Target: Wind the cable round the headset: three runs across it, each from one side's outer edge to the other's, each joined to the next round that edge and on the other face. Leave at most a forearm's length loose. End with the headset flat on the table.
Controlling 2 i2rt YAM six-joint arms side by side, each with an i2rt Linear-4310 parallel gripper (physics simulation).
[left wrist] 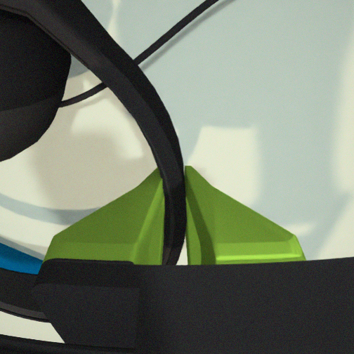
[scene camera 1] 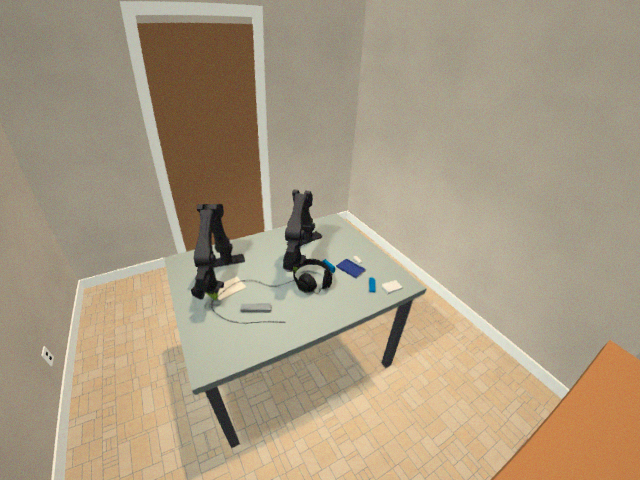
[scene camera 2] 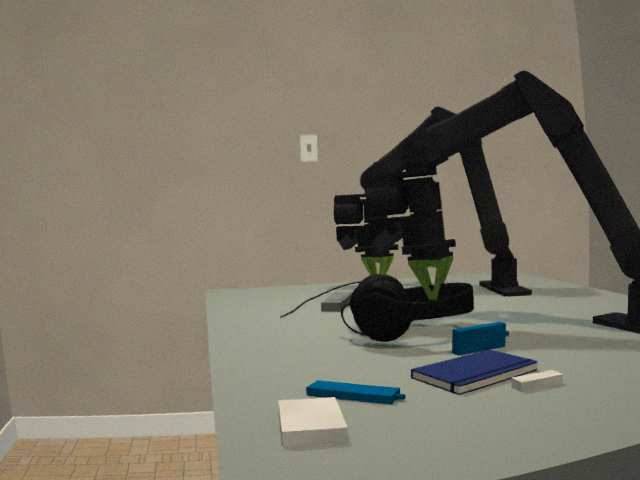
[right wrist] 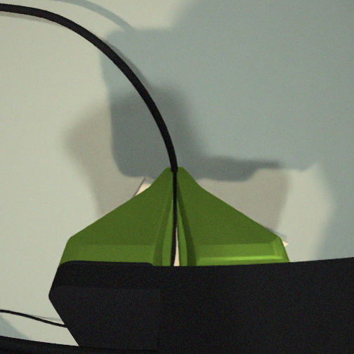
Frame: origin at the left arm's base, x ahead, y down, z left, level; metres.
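Seen in the pictures: left gripper, between the fingertips: (scene camera 1: 294, 272) (scene camera 2: 434, 299); right gripper, between the fingertips: (scene camera 1: 215, 299); left arm's base, origin of its link: (scene camera 1: 307, 239); right arm's base, origin of its link: (scene camera 1: 227, 261) (scene camera 2: 504, 289).
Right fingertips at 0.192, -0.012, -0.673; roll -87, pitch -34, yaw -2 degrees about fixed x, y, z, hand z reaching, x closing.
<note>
Offsets run from my right fingertips to a thing's top centre, as dx, dy, dz.
The black headset @(+0.149, -0.089, +0.467) (scene camera 1: 307, 282) (scene camera 2: 379, 310) (left wrist: 135, 95) is held nearly level, its headband raised off the table. My left gripper (scene camera 1: 294, 269) (scene camera 2: 433, 297) (left wrist: 174, 177) is shut on the headband. The thin black cable (scene camera 1: 258, 283) (scene camera 2: 315, 298) (left wrist: 175, 28) (right wrist: 150, 101) leaves an ear cup, passes under the headband and runs left in scene camera 1. My right gripper (scene camera 1: 212, 297) (scene camera 2: 378, 273) (right wrist: 174, 178) is shut on the cable, low over the table. Beyond it, the cable curves along the table to a loose end. A thin loop hangs by the ear cups. The far cup is partly hidden.
A cream card @(-0.047, +0.007, +0.086) (scene camera 1: 232, 288) lies by the right gripper, a grey bar @(+0.157, -0.008, +0.138) (scene camera 1: 255, 307) (scene camera 2: 336, 301) inside the cable's curve. Right of the headset are a blue notebook @(+0.184, +0.000, +0.710) (scene camera 1: 351, 268) (scene camera 2: 473, 369), two blue sticks @(+0.348, +0.002, +0.714) (scene camera 1: 372, 284) @(+0.107, -0.023, +0.609) (scene camera 2: 479, 338) and two white blocks @(+0.425, -0.003, +0.783) (scene camera 1: 391, 286) @(+0.149, +0.000, +0.791) (scene camera 2: 537, 380).
</note>
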